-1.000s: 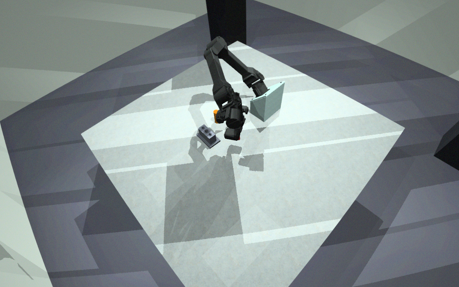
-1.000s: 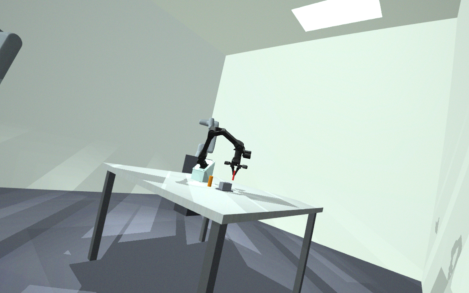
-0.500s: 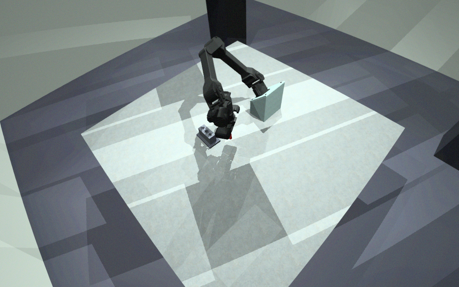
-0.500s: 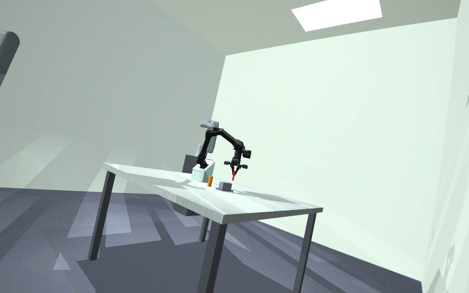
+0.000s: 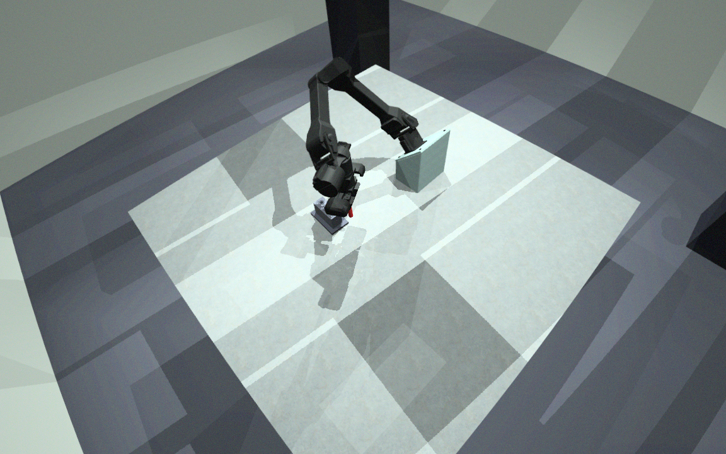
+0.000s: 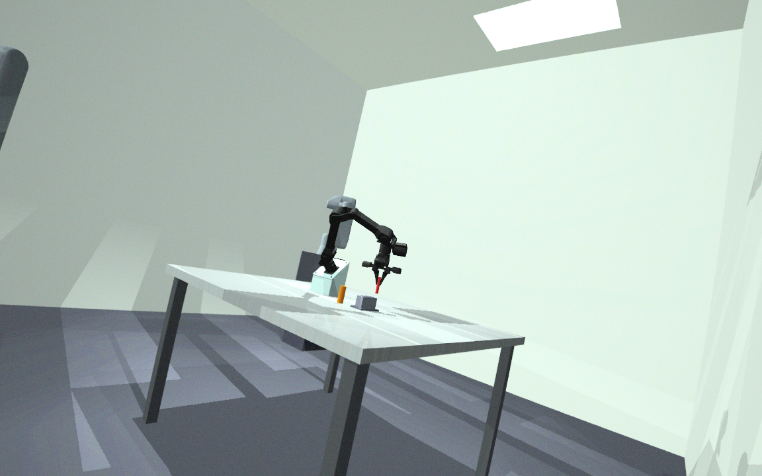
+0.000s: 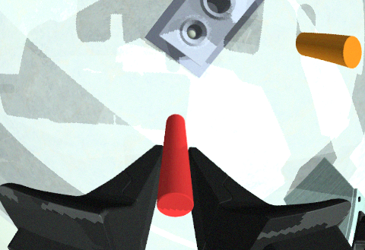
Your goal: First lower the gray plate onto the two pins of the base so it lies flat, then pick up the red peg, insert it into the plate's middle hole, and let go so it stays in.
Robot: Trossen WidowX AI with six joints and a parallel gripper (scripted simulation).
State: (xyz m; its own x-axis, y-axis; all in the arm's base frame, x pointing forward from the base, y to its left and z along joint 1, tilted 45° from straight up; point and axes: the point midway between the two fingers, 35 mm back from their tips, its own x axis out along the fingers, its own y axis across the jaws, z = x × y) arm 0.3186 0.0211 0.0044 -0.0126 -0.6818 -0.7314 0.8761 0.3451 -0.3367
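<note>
Right now the gray plate is 90 mm to the right of my gripper tip, 70 mm below it and 20 mm ahead of it. From my gripper tip the other things lie so: orange cylinder 140 mm to the right, 90 mm behind, 80 mm below; dark base 110 mm below, 90 mm to the right, 20 mm ahead; red peg right at my gripper tip.
</note>
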